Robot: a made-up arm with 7 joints.
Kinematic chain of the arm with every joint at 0, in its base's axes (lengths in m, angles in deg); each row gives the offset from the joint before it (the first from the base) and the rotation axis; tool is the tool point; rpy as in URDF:
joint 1: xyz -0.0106 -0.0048 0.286 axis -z
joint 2: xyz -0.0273 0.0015 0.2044 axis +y
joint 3: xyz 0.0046 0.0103 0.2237 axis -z
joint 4: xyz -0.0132 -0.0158 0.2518 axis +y
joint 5: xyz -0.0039 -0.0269 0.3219 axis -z
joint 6: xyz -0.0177 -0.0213 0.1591 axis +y
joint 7: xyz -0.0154 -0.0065 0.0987 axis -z
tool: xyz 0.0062 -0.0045 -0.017 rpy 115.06 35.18 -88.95
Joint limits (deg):
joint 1: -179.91..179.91
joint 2: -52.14..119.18
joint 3: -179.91..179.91
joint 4: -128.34..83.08
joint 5: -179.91..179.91
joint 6: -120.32..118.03
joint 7: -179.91..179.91
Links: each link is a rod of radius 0.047 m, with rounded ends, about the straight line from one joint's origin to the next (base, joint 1, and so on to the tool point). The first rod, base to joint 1, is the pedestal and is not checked.
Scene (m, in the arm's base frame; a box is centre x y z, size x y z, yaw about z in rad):
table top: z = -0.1
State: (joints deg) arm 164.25 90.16 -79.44 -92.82 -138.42 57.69 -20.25
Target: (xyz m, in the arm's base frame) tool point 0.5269 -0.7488 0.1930
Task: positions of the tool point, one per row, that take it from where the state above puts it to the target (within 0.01 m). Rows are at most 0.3 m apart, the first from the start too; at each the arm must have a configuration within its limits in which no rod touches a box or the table.
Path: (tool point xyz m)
1: -0.6855 0.2127 0.5788
2: -0.7674 -0.0121 0.5545
3: -0.7683 -0.2625 0.5218
4: -0.6817 -0.5076 0.4811
5: -0.5128 -0.7157 0.4331
6: -0.2786 -0.8588 0.3789
7: -0.0054 -0.9163 0.3199
8: 0.2746 -0.8786 0.2573
9: 0.5269 -0.7488 0.1930

